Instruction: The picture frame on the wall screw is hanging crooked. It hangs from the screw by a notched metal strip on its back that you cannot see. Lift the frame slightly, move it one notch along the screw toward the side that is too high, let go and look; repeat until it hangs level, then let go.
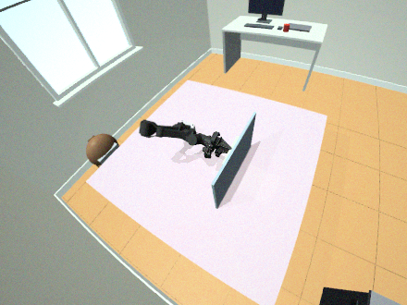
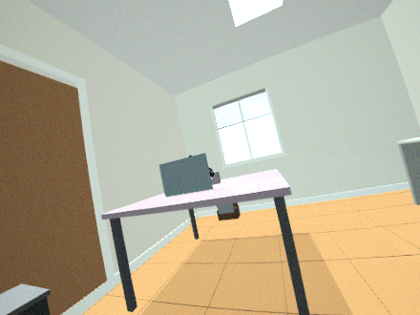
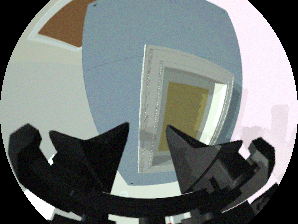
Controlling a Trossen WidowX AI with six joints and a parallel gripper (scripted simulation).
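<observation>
The picture frame lies 5 cm below my gripper tip, 1 cm to the left of it and 1 cm ahead of it. Also, from my gripper tip: grey-blue wall panel: 6 cm below, 2 cm ahead, 1 cm to the right.
</observation>
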